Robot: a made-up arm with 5 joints. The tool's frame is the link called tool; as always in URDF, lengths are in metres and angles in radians. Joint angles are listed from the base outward. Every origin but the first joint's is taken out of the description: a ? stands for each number. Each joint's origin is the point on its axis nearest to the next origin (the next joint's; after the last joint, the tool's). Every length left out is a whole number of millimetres.
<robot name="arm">
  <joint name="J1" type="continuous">
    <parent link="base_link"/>
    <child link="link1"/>
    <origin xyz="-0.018 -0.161 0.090" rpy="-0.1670 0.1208 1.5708"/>
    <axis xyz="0 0 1"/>
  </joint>
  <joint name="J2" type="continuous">
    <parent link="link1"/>
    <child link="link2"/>
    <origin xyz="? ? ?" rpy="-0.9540 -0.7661 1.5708"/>
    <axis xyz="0 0 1"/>
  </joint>
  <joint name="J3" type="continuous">
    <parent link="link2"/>
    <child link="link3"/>
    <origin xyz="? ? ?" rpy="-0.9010 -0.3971 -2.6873"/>
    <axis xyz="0 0 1"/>
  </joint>
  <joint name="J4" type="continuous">
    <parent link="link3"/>
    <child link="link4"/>
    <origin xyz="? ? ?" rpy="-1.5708 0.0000 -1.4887"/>
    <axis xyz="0 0 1"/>
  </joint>
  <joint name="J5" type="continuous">
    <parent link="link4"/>
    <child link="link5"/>
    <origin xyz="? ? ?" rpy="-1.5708 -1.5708 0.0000"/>
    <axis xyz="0 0 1"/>
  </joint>
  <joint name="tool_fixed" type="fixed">
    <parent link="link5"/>
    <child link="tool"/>
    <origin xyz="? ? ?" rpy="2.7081 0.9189 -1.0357"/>
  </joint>
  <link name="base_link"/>
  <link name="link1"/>
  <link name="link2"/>
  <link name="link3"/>
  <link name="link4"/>
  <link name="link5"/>
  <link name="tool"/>
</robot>
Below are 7 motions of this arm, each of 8 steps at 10 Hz.
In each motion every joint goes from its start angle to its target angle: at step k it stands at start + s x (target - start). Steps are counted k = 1, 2, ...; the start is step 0. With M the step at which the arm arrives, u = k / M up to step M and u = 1 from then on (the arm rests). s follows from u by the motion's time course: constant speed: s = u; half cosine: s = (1 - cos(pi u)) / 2; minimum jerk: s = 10 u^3 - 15 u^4 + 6 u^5.
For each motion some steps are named. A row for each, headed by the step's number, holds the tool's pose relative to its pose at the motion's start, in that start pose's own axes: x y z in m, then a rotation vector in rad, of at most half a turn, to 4 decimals.
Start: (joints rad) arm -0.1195 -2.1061 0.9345 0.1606 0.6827
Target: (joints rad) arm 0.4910 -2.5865 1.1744 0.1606 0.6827
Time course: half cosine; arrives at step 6
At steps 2, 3, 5, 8:
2: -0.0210 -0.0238 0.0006 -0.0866 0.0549 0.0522
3: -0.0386 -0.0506 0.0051 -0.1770 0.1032 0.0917
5: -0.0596 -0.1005 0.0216 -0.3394 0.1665 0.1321
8: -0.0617 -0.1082 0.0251 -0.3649 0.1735 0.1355

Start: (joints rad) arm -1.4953 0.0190 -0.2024 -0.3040 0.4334
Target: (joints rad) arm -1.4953 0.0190 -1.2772 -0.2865 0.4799
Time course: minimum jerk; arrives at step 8
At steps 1, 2, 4, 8:
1: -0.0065 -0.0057 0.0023 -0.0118 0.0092 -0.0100
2: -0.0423 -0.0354 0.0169 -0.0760 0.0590 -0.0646
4: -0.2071 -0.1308 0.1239 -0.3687 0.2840 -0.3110
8: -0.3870 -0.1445 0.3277 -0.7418 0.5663 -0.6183

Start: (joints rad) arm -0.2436 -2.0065 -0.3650 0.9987 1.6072
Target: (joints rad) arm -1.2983 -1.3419 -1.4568 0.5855 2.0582
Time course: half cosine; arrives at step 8
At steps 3, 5, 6, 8:
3: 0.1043 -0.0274 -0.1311 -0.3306 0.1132 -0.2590
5: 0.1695 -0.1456 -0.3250 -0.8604 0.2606 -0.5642
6: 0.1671 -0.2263 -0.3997 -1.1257 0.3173 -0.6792
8: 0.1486 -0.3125 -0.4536 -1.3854 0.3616 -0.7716

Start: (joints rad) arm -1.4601 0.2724 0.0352 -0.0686 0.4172
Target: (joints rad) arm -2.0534 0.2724 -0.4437 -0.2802 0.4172
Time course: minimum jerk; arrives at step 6
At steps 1, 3, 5, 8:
1: -0.0100 -0.0200 0.0057 -0.0350 0.0103 -0.0132
3: -0.1704 -0.2313 0.1523 -0.4813 0.1645 -0.1968
5: -0.3545 -0.3020 0.3939 -0.8993 0.3530 -0.4061
8: -0.3682 -0.3004 0.4142 -0.9298 0.3687 -0.4234

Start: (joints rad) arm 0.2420 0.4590 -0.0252 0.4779 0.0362
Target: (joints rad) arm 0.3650 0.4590 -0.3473 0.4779 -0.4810
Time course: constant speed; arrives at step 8
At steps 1, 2, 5, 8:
1: 0.0048 -0.0125 -0.0047 0.0284 -0.0183 0.0229
2: 0.0094 -0.0248 -0.0089 0.0565 -0.0362 0.0463
5: 0.0222 -0.0603 -0.0191 0.1391 -0.0874 0.1194
8: 0.0329 -0.0937 -0.0256 0.2197 -0.1343 0.1966

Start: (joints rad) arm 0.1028 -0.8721 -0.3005 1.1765 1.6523
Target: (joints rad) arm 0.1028 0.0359 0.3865 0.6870 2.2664
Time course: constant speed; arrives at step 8
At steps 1, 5, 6, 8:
1: -0.0621 -0.0493 0.0367 0.0002 0.0392 0.1126
5: -0.2095 -0.3209 0.1373 0.0841 0.0117 0.5471
6: -0.2211 -0.3954 0.1426 0.1319 -0.0334 0.6384
8: -0.2204 -0.5341 0.1249 0.2647 -0.1529 0.7842

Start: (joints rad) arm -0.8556 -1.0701 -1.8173 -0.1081 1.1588
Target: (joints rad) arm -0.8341 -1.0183 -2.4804 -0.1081 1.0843
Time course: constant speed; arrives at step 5
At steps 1, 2, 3, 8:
1: -0.0120 -0.0433 -0.0156 -0.0818 0.0461 -0.0575
2: -0.0280 -0.0871 -0.0265 -0.1637 0.0930 -0.1143
3: -0.0477 -0.1309 -0.0326 -0.2457 0.1405 -0.1702
8: -0.0970 -0.2156 -0.0290 -0.4103 0.2376 -0.2797

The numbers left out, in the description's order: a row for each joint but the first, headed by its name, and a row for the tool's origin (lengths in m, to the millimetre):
J2: -0.234 -0.118 0.000
J3: 0.191 -0.185 0.000
J4: 0.426 -0.138 0.000
J5: -0.253 0.520 0.000
tool: 0.113 0.089 0.000

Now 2 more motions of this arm.
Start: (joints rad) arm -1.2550 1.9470 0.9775 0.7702 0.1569
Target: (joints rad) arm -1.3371 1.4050 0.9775 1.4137 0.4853
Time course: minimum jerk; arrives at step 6
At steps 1, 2, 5, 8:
1: 0.0053 -0.0003 -0.0013 -0.0112 -0.0037 -0.0414
2: 0.0353 -0.0075 -0.0074 -0.0684 -0.0229 -0.2440
5: 0.1943 -0.1600 -0.0077 -0.3320 -0.1434 -1.1054
8: 0.2012 -0.1721 -0.0056 -0.3441 -0.1514 -1.1451

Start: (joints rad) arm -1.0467 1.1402 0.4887 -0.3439 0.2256
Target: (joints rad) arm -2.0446 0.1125 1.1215 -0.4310 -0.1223
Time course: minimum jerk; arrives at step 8
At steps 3, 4, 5, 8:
3: -0.1584 0.0037 0.0632 0.0822 0.3406 0.0620
4: -0.2763 0.0198 0.1552 0.1517 0.5924 0.0243
5: -0.3686 0.0550 0.2715 0.2057 0.8021 -0.0856
8: -0.4364 0.1272 0.4198 0.2280 0.9798 -0.2954

